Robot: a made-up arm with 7 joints. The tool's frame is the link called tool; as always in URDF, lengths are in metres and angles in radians.
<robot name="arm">
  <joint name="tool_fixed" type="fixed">
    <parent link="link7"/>
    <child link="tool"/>
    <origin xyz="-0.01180 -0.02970 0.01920" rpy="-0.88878 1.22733 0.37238"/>
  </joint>
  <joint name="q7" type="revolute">
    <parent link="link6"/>
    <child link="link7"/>
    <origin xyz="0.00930 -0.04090 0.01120" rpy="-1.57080 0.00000 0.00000"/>
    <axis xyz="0 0 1"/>
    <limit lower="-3.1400" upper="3.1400" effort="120" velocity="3"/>
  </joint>
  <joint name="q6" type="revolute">
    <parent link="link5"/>
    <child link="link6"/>
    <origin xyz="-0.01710 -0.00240 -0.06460" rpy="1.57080 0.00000 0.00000"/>
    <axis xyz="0 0 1"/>
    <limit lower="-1.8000" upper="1.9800" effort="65" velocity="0.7"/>
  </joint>
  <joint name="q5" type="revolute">
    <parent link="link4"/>
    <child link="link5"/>
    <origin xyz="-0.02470 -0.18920 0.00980" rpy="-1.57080 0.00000 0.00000"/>
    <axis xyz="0 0 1"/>
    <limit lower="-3.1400" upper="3.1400" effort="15" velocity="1.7"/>
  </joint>
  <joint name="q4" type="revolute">
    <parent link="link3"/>
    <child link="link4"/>
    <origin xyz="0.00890 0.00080 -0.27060" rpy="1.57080 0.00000 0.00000"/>
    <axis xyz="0 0 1"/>
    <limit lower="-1.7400" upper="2.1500" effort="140" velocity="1"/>
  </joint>
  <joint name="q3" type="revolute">
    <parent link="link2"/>
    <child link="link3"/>
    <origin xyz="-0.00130 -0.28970 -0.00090" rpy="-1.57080 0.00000 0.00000"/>
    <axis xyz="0 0 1"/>
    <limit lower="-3.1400" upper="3.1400" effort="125" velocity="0.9"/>
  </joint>
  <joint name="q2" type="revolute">
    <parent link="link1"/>
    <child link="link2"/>
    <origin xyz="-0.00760 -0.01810 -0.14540" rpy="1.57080 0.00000 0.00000"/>
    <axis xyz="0 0 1"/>
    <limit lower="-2.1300" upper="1.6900" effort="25" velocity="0.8"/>
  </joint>
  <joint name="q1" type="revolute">
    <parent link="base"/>
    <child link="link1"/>
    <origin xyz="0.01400 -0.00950 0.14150" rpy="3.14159 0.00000 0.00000"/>
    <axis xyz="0 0 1"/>
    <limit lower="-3.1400" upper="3.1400" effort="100" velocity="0.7"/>
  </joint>
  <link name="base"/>
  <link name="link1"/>
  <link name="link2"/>
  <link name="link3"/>
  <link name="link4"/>
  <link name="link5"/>
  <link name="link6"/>
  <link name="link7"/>
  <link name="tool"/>
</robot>
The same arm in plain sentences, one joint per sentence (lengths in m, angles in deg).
The arm has seven revolute joints in a row. What follows holds with every joint at zero, and every direction is one of the base frame's. The first joint lies 0.014 m along +x and 0.0095 m along -y and 0.1415 m along +z from the base frame's origin and rotates about -z, from -179.91 to 179.91 deg. The second joint lies 0.0076 m along -x and 0.0181 m along +y and 0.1454 m along +z from the first joint and rotates about +y, from -122.04 to 96.83 deg. The third joint lies 0.0013 m along -x and 0.0009 m along -y and 0.2897 m along +z from the second joint and rotates about -z, from -179.91 to 179.91 deg. The fourth joint lies 0.0089 m along +x and 0.0008 m along -y and 0.2706 m along +z from the third joint and rotates about +y, from -99.69 to 123.19 deg. The fifth joint lies 0.0247 m along -x and 0.0098 m along +y and 0.1892 m along +z from the fourth joint and rotates about -z, from -179.91 to 179.91 deg. The sixth joint lies 0.0171 m along -x and 0.0024 m along +y and 0.0646 m along +z from the fifth joint and rotates about +y, from -103.13 to 113.45 deg. The seventh joint lies 0.0093 m along +x and 0.0112 m along +y and 0.0409 m along +z from the sixth joint and rotates about -z, from -179.91 to 179.91 deg. The tool frame, which is the frame that the pose is given for, lies 0.0118 m along -x and 0.0297 m along +y and 0.0192 m along -z from the seventh joint; its axes are the base frame's turned by roll 129.08, pitch -70.32 and yaw -21.34 deg (as in URDF: about the fixed x, then y, then z).
